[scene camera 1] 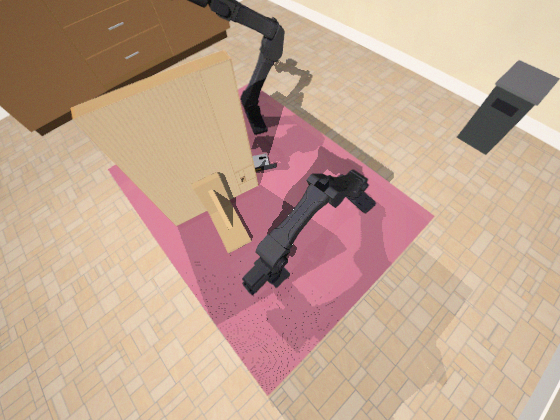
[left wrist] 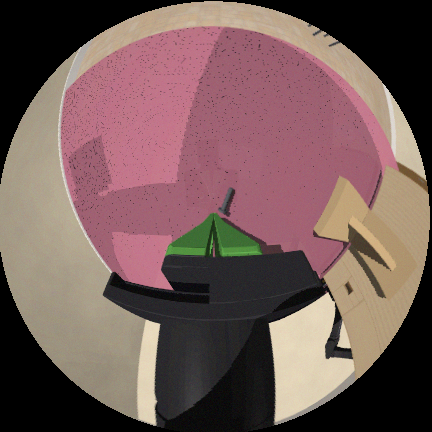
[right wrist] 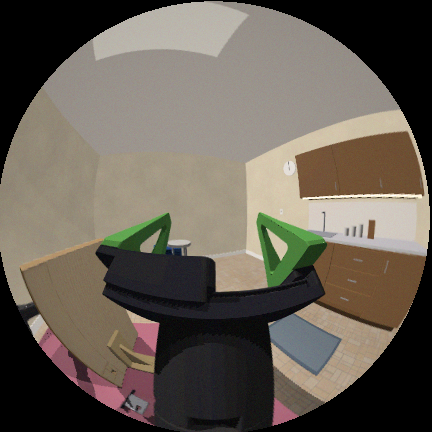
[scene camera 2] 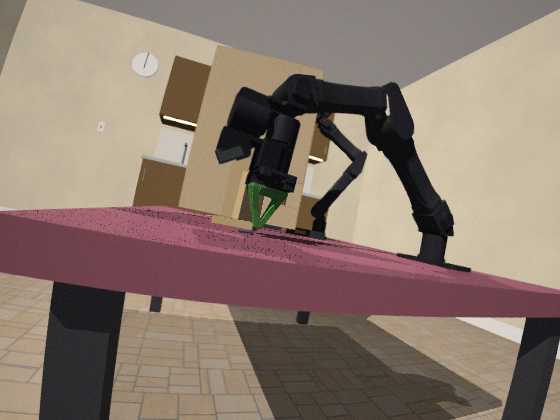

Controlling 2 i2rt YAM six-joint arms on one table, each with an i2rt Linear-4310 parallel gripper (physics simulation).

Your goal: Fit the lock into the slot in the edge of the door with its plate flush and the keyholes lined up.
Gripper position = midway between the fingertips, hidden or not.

My left gripper (scene camera 2: pixel 257 227) is shut, with nothing in its grasp. My right gripper (right wrist: pixel 213 216) is open, with nothing in its grasp.
